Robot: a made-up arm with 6 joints. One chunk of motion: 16 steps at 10 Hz.
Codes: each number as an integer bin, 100 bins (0 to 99) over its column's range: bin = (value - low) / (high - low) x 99, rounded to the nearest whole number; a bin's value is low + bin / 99 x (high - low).
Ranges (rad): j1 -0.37..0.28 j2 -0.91..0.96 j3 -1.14..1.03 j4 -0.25..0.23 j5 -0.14..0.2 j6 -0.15..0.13
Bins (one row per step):
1: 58 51 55 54 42 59
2: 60 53 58 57 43 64
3: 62 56 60 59 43 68
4: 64 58 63 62 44 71
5: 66 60 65 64 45 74
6: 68 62 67 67 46 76
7: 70 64 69 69 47 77
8: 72 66 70 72 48 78
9: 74 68 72 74 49 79
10: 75 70 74 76 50 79
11: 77 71 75 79 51 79
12: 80 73 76 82 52 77
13: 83 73 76 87 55 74
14: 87 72 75 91 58 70
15: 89 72 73 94 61 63
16: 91 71 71 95 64 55
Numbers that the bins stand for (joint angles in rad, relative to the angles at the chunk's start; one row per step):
1: 0.0108 0.0533 0.0656 0.0118 0.0042 0.0169
2: 0.0239 0.0911 0.1313 0.0264 0.0077 0.0310
3: 0.0371 0.1478 0.1752 0.0361 0.0077 0.0423
4: 0.0502 0.1856 0.2409 0.0506 0.0111 0.0508
5: 0.0633 0.2233 0.2847 0.0603 0.0145 0.0593
6: 0.0765 0.2611 0.3286 0.0748 0.0180 0.0649
7: 0.0896 0.2989 0.3724 0.0845 0.0214 0.0678
8: 0.1027 0.3367 0.3943 0.0991 0.0248 0.0706
9: 0.1159 0.3744 0.4382 0.1088 0.0283 0.0734
10: 0.1224 0.4122 0.4820 0.1185 0.0317 0.0734
11: 0.1356 0.4311 0.5039 0.1330 0.0352 0.0734
12: 0.1553 0.4689 0.5259 0.1476 0.0386 0.0678
13: 0.1749 0.4689 0.5259 0.1718 0.0489 0.0593
14: 0.2012 0.4500 0.5039 0.1912 0.0592 0.0480
15: 0.2143 0.4500 0.4601 0.2058 0.0695 0.0282
16: 0.2275 0.4311 0.4163 0.2106 0.0798 0.0056

